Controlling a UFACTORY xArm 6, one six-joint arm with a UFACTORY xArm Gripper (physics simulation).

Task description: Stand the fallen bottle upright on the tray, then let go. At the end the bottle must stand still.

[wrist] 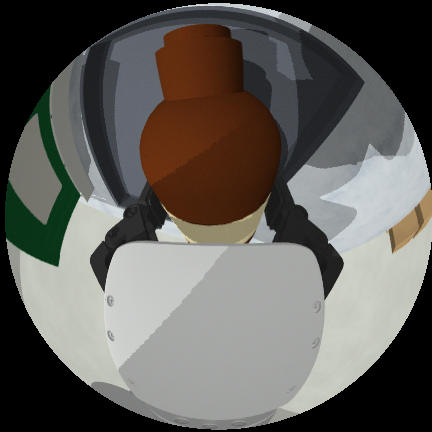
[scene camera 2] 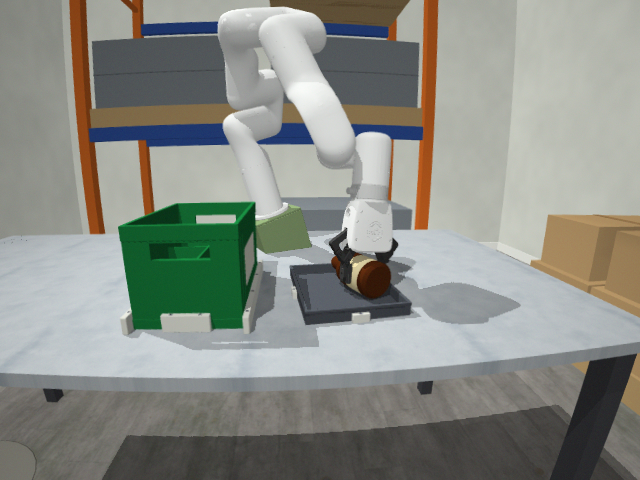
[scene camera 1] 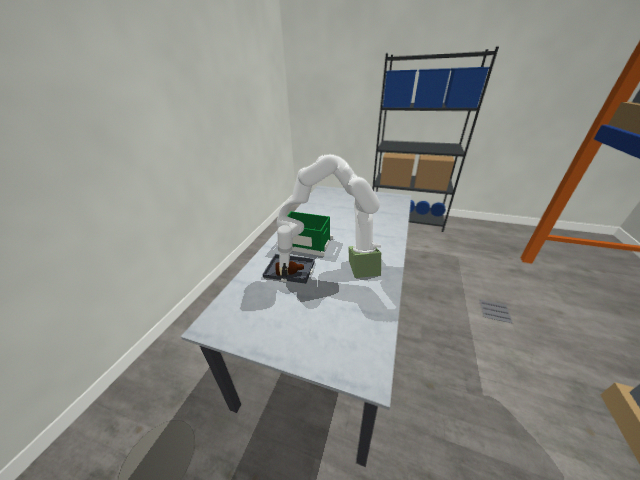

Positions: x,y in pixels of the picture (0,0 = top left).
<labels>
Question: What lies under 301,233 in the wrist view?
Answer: My gripper.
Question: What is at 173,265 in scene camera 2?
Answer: A green crate.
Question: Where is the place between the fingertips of my gripper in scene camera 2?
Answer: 362,281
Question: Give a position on a green crate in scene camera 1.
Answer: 316,233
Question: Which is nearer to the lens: the brown bottle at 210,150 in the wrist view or the dark tray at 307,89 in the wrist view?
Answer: The brown bottle.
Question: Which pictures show the dark tray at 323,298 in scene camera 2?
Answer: The wrist view, scene camera 2 and scene camera 1: all of them.
</labels>
